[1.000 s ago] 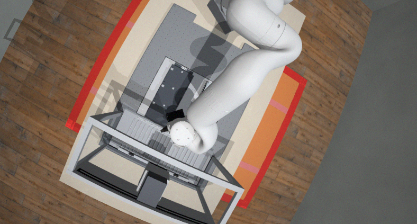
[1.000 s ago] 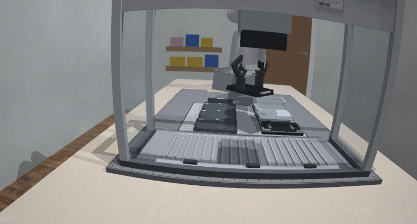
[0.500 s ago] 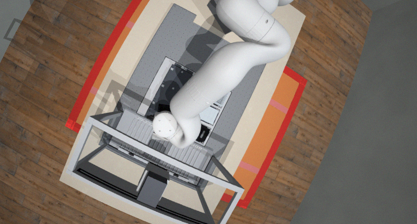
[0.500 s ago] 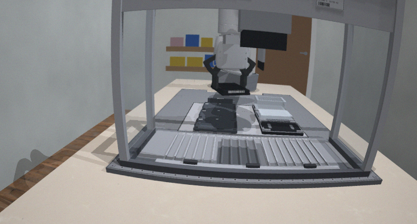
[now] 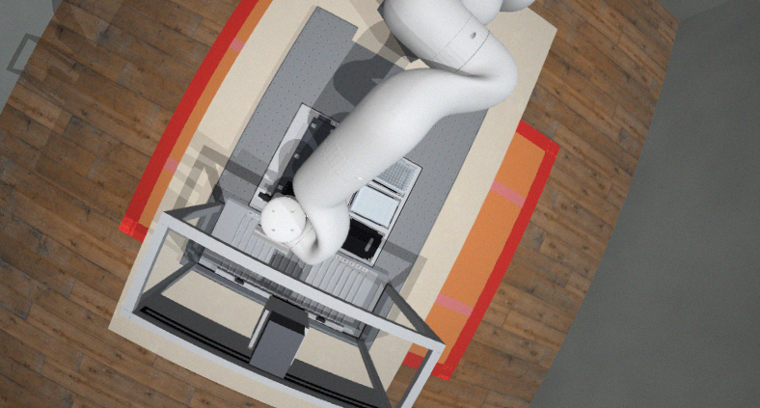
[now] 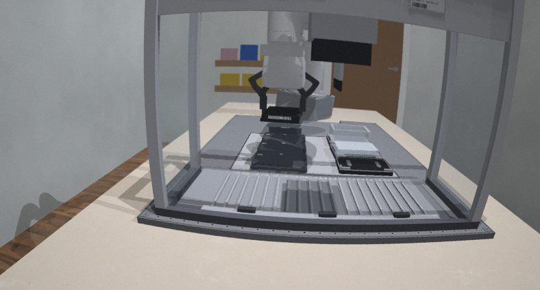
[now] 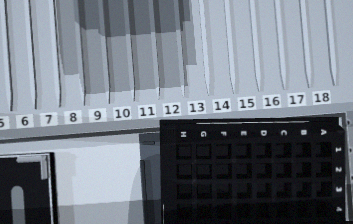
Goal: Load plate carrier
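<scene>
Right now my hand is 1 cm above the black plate C15. From my hand the other things lie so: plate C16: 15 cm behind, 20 cm to the left, 12 cm below; then plate carrier PC7: 11 cm behind, 1 cm to the right, 12 cm below; then nest S3: 4 cm behind, 21 cm to the left, 13 cm below.
</scene>
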